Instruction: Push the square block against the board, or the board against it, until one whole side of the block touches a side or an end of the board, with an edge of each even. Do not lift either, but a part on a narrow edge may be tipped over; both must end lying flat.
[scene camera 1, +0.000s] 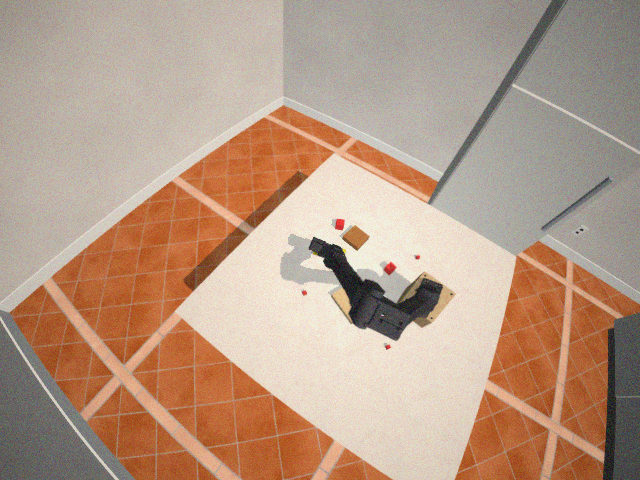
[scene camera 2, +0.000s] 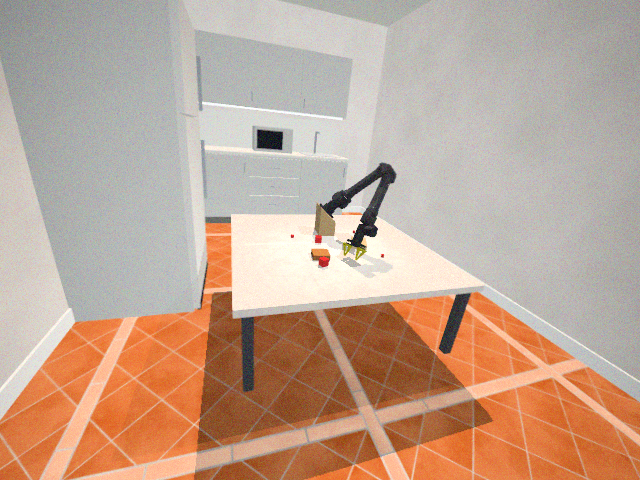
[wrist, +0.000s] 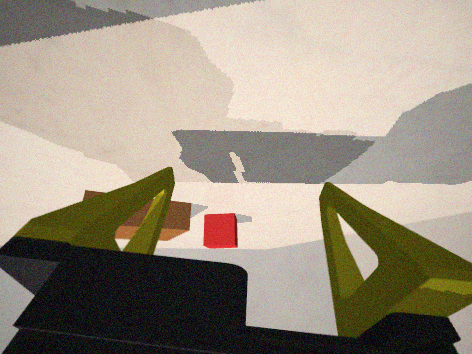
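The square block is brown and lies flat on the table, partly behind a finger in the wrist view. The board is light tan; it is largely hidden by the arm in scene camera 1 and by the gripper in scene camera 2. Block and board are clearly apart. My gripper is open and empty, with yellow-green fingers low over the table. It is beside the block, on the block's right in scene camera 2. The board does not show in the wrist view.
A red cube stands close beside the block. Another red cube stands between the block and the arm's tan mount. Small red cubes lie farther out.
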